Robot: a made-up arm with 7 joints. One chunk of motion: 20 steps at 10 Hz.
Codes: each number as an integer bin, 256 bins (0 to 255) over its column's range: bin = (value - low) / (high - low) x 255, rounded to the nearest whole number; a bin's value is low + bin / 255 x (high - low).
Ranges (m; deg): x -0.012..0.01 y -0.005..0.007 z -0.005..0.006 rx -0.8..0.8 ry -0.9..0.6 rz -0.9..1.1
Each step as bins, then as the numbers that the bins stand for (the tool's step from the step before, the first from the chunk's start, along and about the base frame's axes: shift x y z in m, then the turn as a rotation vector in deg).
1 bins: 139 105 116 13 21 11
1 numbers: -0.00001 -0.00006 0.00000 -0.718 -0.776 -0.814
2 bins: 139 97 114 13 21 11
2 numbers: -0.00001 -0.00044 -0.00008 -0.718 -0.776 -0.814
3 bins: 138 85 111 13 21 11
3 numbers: -0.00009 -0.00100 -0.00021 -0.718 -0.776 -0.814
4 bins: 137 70 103 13 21 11
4 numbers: -0.00018 -0.00171 -0.00056 -0.718 -0.776 -0.814
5 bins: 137 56 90 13 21 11
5 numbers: -0.00018 -0.00236 -0.00112 -0.718 -0.776 -0.814
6 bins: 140 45 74 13 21 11
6 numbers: 0.00008 -0.00288 -0.00181 -0.718 -0.776 -0.814
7 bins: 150 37 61 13 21 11
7 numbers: 0.00094 -0.00326 -0.00237 -0.718 -0.776 -0.814
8 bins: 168 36 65 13 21 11
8 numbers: 0.00249 -0.00331 -0.00220 -0.718 -0.776 -0.814
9 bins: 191 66 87 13 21 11
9 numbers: 0.00448 -0.00189 -0.00125 -0.718 -0.776 -0.814
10 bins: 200 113 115 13 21 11
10 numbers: 0.00525 0.00032 -0.00004 -0.718 -0.776 -0.814
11 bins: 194 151 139 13 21 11
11 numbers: 0.00474 0.00211 0.00100 -0.718 -0.776 -0.814
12 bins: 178 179 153 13 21 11
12 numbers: 0.00336 0.00342 0.00160 -0.718 -0.776 -0.814
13 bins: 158 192 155 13 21 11
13 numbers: 0.00163 0.00404 0.00169 -0.718 -0.776 -0.814
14 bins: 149 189 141 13 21 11
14 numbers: 0.00085 0.00389 0.00108 -0.718 -0.776 -0.814
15 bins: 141 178 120 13 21 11
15 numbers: 0.00016 0.00338 0.00018 -0.718 -0.776 -0.814
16 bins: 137 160 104 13 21 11
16 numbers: -0.00018 0.00253 -0.00051 -0.718 -0.776 -0.814
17 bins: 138 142 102 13 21 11
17 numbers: -0.00009 0.00168 -0.00060 -0.718 -0.776 -0.814
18 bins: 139 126 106 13 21 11
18 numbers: -0.00001 0.00093 -0.00043 -0.718 -0.776 -0.814
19 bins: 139 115 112 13 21 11
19 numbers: -0.00001 0.00041 -0.00017 -0.718 -0.776 -0.814
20 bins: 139 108 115 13 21 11
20 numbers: -0.00001 0.00008 -0.00004 -0.718 -0.776 -0.814
